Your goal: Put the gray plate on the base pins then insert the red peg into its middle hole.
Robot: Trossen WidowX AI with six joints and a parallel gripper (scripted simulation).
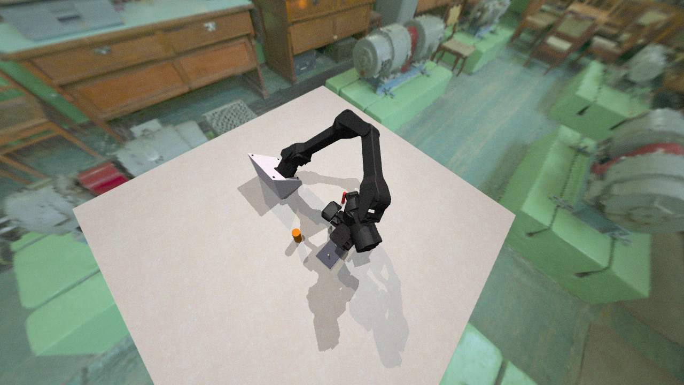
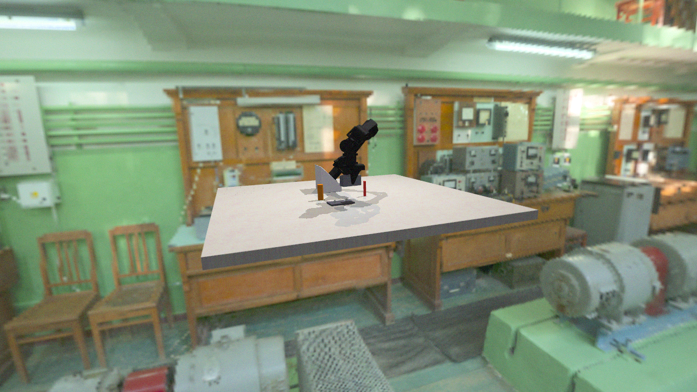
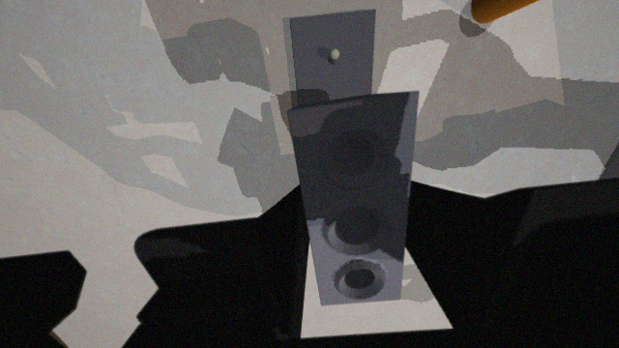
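My gripper tip is now 10 mm past the dark base, 50 mm to the left of it and 80 mm above it. From my gripper tip the other things lie so: red peg 110 mm behind, 130 mm to the left, 50 mm below; then orange peg 140 mm behind, 110 mm to the right, 50 mm below; then gray plate 30 mm above.
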